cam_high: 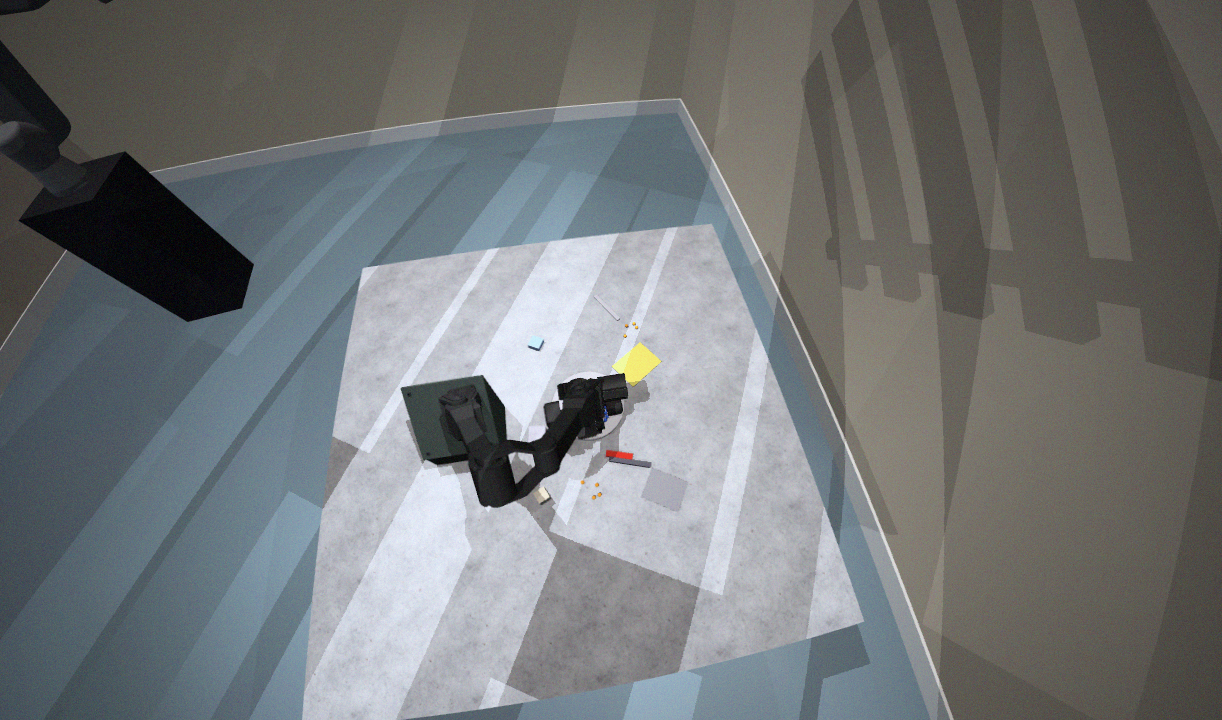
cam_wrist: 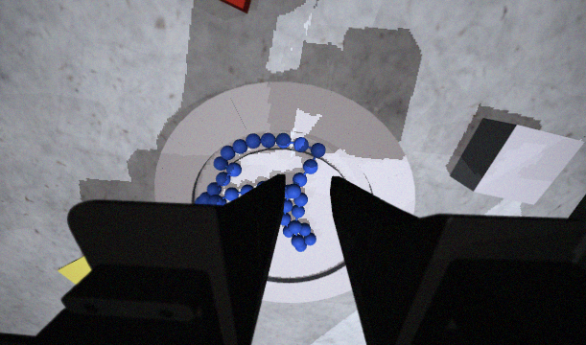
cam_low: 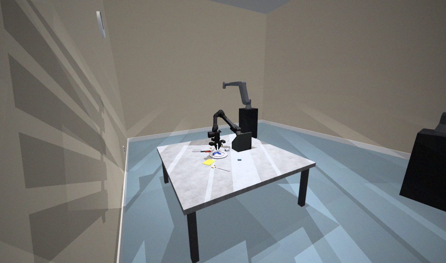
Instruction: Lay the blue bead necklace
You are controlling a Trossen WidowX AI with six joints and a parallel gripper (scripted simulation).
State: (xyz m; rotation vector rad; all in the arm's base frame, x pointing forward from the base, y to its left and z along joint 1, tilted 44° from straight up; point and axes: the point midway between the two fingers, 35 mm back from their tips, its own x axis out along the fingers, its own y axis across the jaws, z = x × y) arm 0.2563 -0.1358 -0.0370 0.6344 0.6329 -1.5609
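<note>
Now: gripper tip 5 cm to the right of the round white bead board, 4 cm above it and 2 cm short of it. From my gripper tip the other things lie so: cream cube (16 cm to the right, 15 cm behind, 3 cm below); then yellow sheet (19 cm ahead, 14 cm to the left, 4 cm below); then grey tool (12 cm to the right, 8 cm ahead, 4 cm below).
</note>
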